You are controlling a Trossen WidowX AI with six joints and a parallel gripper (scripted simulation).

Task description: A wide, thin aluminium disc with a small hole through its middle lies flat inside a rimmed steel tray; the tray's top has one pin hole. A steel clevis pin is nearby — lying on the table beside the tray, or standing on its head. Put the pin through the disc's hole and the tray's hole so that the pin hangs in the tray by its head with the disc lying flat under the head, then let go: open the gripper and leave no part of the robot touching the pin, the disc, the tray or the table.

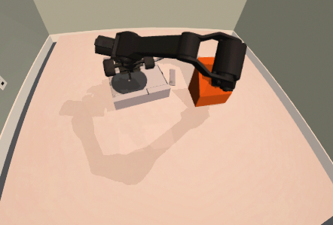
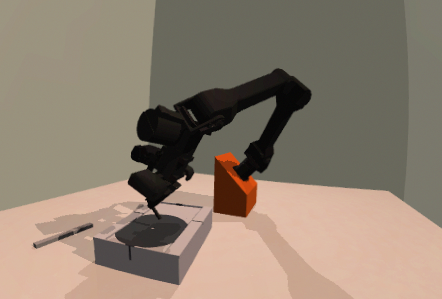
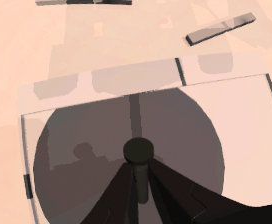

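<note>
Right now my gripper tip is 10 mm to the right of the steel clevis pin. Also, from my gripper tip: steel tray 30 mm behind, 60 mm below; then thin grey bar 90 mm ahead, 220 mm to the right, 100 mm below; then dark flat disc 10 mm to the left, 50 mm below.
</note>
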